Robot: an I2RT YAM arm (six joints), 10 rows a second.
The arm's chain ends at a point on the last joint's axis. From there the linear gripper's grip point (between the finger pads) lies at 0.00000 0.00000 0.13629 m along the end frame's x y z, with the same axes.
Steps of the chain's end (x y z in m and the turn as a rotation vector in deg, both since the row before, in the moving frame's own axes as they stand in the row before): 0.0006 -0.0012 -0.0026 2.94 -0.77 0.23; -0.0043 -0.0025 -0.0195 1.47 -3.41 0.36; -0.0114 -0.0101 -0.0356 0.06 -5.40 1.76; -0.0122 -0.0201 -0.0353 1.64 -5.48 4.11; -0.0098 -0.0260 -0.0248 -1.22 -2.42 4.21; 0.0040 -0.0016 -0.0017 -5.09 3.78 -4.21; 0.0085 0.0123 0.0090 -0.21 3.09 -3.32; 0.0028 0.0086 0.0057 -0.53 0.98 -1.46
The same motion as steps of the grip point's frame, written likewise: -0.0012 -0.0082 -0.0028 2.94 -0.77 0.23; -0.0124 -0.0060 -0.0198 1.47 -3.41 0.36; -0.0242 -0.0104 -0.0362 0.06 -5.40 1.76; -0.0251 -0.0245 -0.0360 1.64 -5.48 4.11; -0.0157 -0.0233 -0.0250 -1.22 -2.42 4.21; 0.0134 0.0101 -0.0025 -5.09 3.78 -4.21; 0.0159 0.0126 0.0088 -0.21 3.09 -3.32; 0.0051 0.0098 0.0057 -0.53 0.98 -1.46
